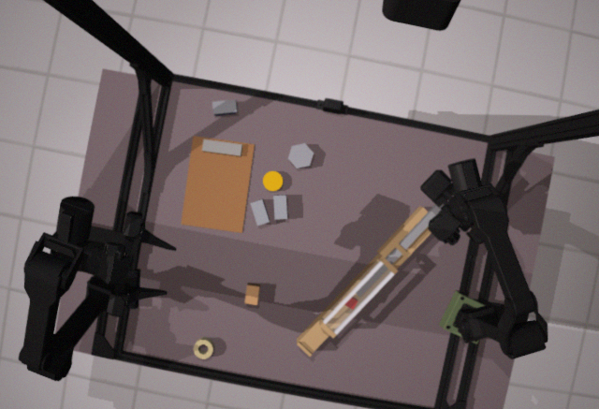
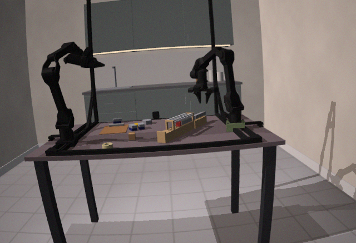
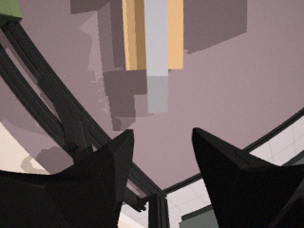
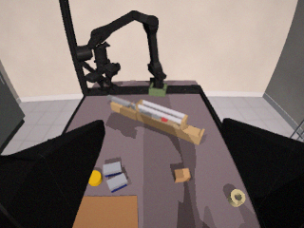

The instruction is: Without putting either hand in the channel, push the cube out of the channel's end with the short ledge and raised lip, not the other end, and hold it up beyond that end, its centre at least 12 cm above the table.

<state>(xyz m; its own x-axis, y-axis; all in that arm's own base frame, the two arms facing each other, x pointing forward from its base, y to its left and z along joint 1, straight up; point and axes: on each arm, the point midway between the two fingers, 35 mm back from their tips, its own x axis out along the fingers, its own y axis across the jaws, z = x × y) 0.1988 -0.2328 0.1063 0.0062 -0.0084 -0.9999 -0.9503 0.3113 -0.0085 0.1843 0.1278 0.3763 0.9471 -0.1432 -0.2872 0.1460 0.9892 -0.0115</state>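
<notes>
Now: the tan channel 240 mm ahead of my left hand, 190 mm to the right of it and 90 mm below it. Also, from my left hand: yellow disc 20 mm behind, 430 mm to the right, 140 mm below; small tan block 270 mm ahead, 450 mm to the right, 130 mm below; grey hexagon 90 mm behind, 360 mm to the right, 140 mm below.
</notes>
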